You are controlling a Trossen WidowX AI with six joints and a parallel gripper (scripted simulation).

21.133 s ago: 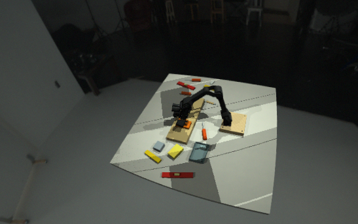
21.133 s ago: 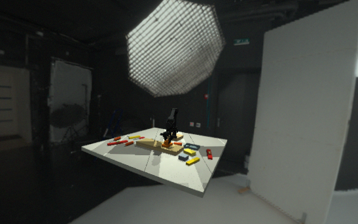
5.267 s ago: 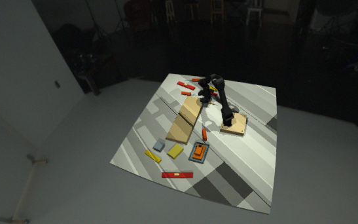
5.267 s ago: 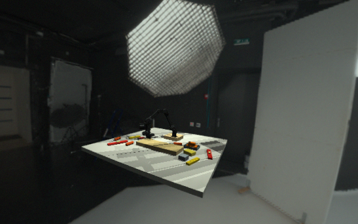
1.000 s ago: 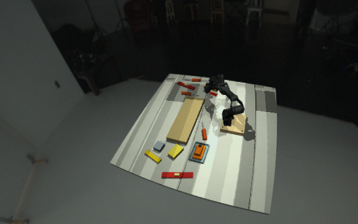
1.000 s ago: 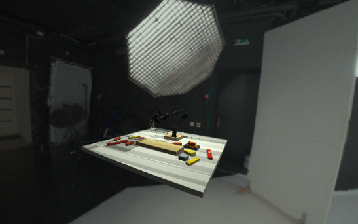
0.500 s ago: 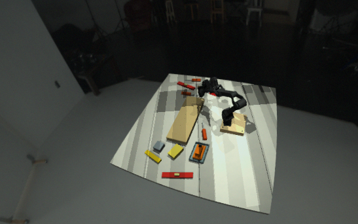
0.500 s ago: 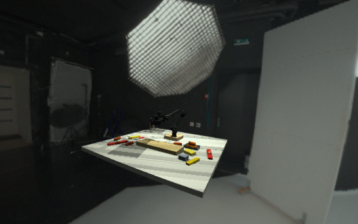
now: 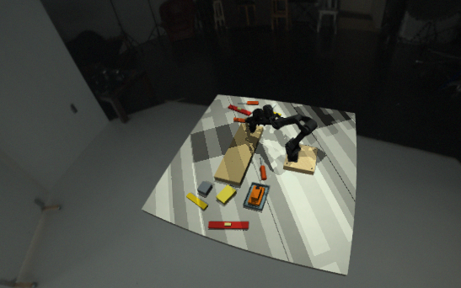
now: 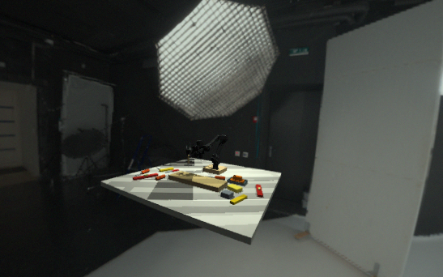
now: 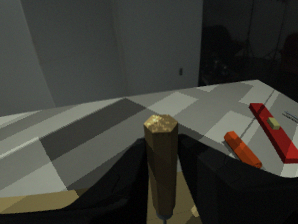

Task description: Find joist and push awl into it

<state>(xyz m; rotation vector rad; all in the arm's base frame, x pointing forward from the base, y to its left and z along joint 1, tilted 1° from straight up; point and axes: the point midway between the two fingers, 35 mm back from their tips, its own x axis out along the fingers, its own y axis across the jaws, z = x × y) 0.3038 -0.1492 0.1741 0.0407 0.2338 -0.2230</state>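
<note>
My gripper tip is now 60 mm above the awl. From my gripper tip the other things lie so: blue-grey tray 140 mm behind, 450 mm to the left, 200 mm below; stud finder 140 mm behind, 430 mm to the left, 170 mm below; yellow block 50 mm ahead, 470 mm to the left, 200 mm below.
</note>
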